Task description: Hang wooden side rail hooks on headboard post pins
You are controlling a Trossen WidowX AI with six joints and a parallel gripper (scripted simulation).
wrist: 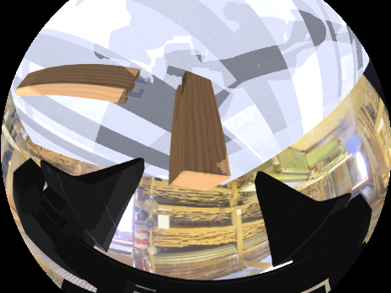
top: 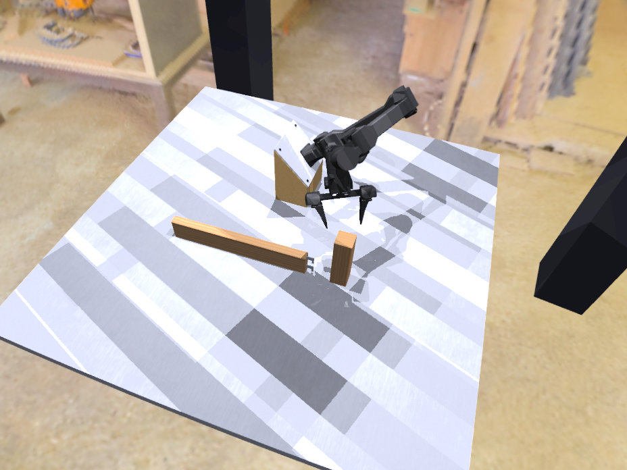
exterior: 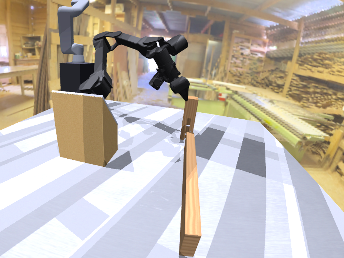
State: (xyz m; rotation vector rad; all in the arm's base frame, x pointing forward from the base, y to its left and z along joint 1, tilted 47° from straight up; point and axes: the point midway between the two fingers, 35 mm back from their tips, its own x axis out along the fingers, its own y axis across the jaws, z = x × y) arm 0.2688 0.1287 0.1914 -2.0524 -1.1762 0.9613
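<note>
The headboard post is 100 mm below my gripper tip, 40 mm ahead of it and 20 mm to the left of it.
</note>
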